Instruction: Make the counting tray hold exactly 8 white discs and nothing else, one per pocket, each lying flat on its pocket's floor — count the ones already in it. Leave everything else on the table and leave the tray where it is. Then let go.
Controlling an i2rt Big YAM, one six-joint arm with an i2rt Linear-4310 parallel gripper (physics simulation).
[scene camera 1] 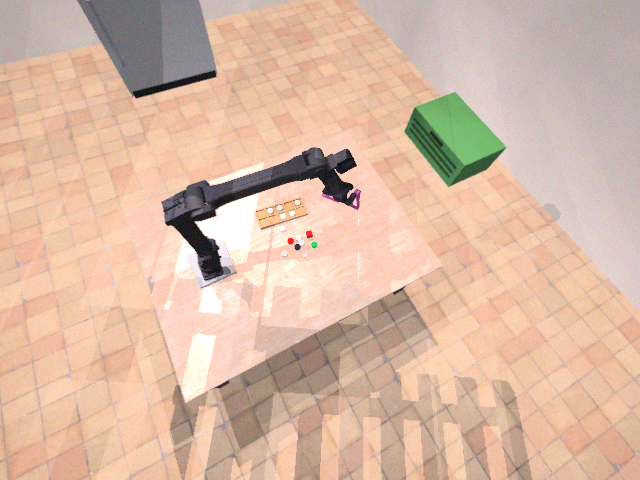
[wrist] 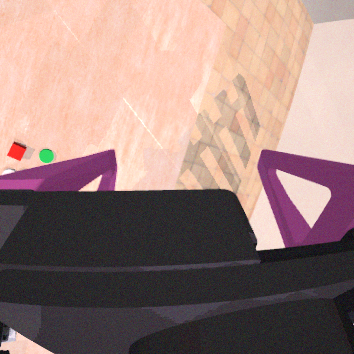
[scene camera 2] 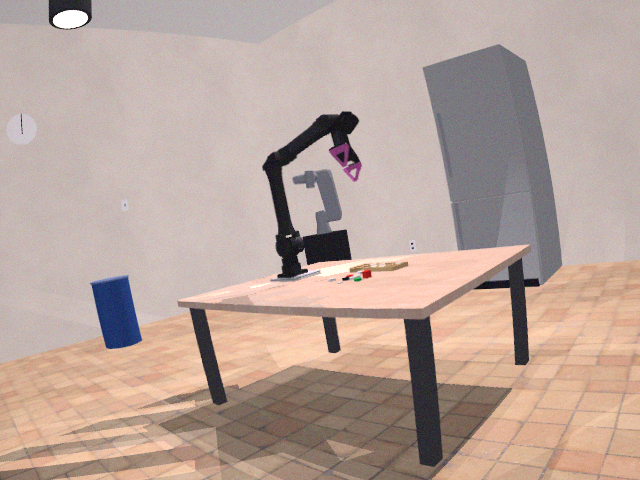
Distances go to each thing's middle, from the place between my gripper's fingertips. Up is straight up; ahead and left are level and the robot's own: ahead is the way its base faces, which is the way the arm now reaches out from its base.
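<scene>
That wooden counting tray [scene camera 1: 265,220] is some way behind my hand, well to the left of it and, besides, well below it.
</scene>
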